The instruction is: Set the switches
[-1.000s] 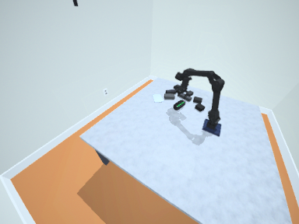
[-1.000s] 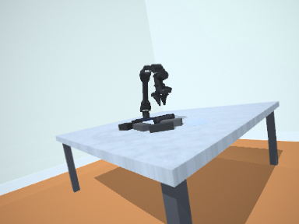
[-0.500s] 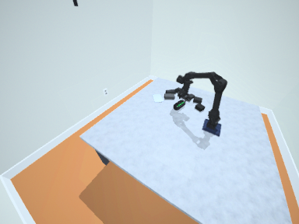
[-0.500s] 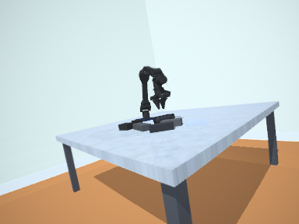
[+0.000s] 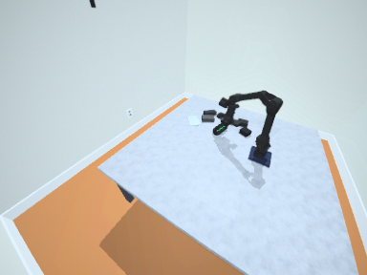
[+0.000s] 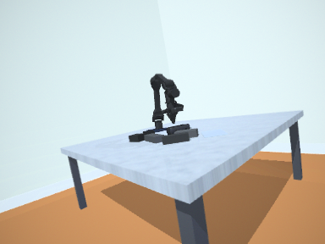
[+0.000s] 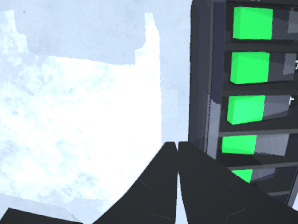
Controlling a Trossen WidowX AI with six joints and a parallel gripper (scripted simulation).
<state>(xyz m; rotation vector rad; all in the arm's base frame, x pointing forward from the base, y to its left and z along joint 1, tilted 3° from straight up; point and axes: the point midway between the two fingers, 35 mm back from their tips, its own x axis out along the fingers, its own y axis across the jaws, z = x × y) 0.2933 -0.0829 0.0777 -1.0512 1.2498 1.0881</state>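
Right now my gripper tip is 210 mm short of the block, 90 mm to the left of it and 40 mm above it. Round my gripper tip: bar 210 mm to the right, 70 mm ahead, 40 mm below; white sheet 300 mm ahead, 60 mm below.
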